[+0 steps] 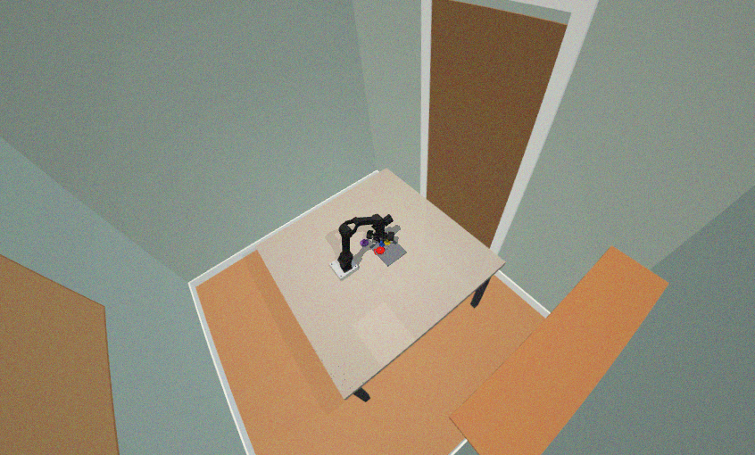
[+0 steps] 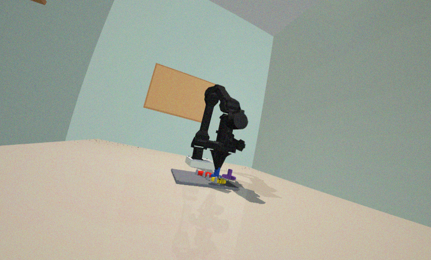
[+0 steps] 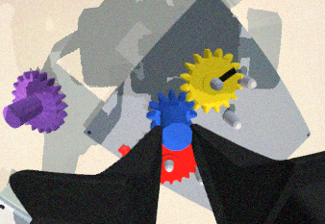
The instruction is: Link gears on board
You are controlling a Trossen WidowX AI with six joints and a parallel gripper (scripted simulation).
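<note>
Right now my gripper tip is 20 mm above the blue gear. The rest, counted from my gripper tip: red arrow (70 mm behind, 20 mm to the right, 40 mm below); red gear (30 mm behind, 40 mm to the right, 30 mm below); yellow gear (40 mm ahead, 30 mm below).
</note>
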